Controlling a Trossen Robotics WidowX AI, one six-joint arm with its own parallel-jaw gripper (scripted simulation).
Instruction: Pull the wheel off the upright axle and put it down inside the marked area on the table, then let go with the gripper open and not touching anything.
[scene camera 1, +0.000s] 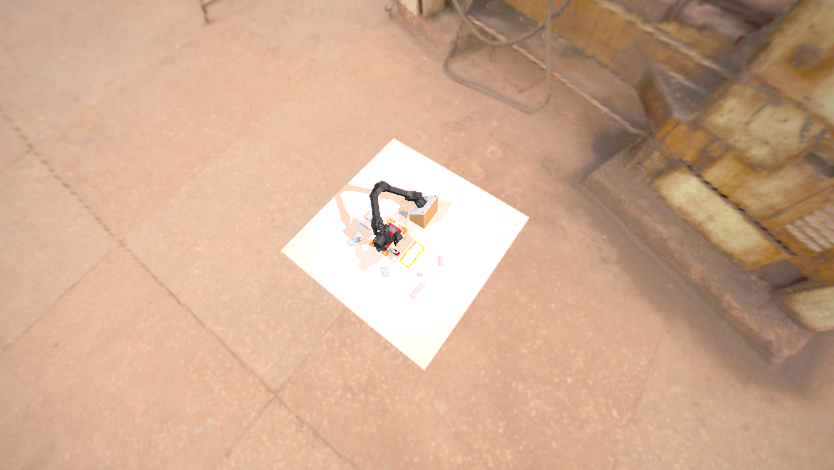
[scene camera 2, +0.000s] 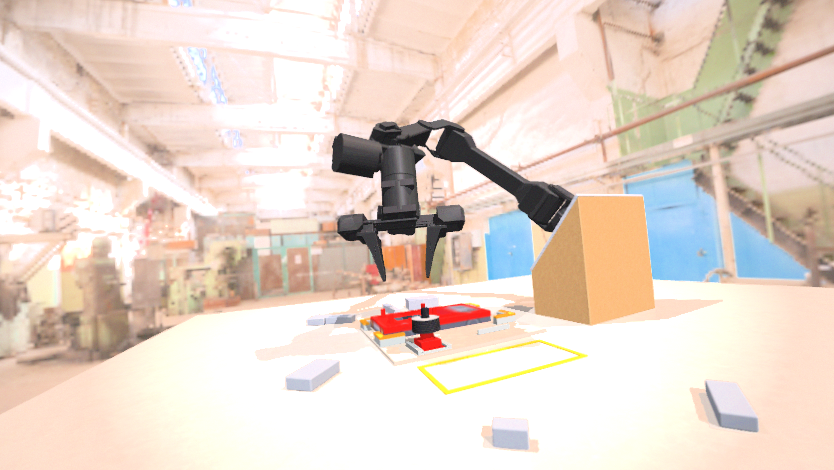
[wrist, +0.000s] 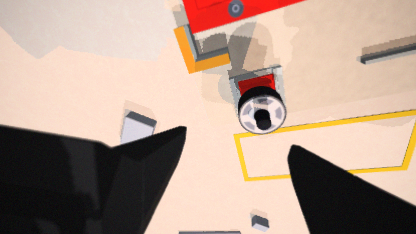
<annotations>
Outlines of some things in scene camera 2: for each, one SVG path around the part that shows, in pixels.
My gripper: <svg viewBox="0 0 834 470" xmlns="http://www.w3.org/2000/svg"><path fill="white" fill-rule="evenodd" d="M410 174L391 174L381 180L382 205L378 205L377 219L368 220L363 213L341 215L337 221L337 233L346 241L359 240L362 244L367 244L383 282L386 282L386 270L381 240L377 235L379 231L387 231L391 235L404 234L411 236L415 234L415 228L427 227L425 268L426 278L429 278L434 252L439 239L446 237L447 232L461 231L465 224L464 209L459 204L437 206L436 214L421 215L417 179Z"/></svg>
A red plate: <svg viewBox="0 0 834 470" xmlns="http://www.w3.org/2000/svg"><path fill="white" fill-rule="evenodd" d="M370 317L370 325L375 332L379 331L383 335L404 332L406 337L418 334L412 332L411 319L421 316L421 310L385 315L385 309L382 309L381 316ZM429 308L429 315L440 317L440 330L491 321L490 310L466 304Z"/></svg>
</annotations>
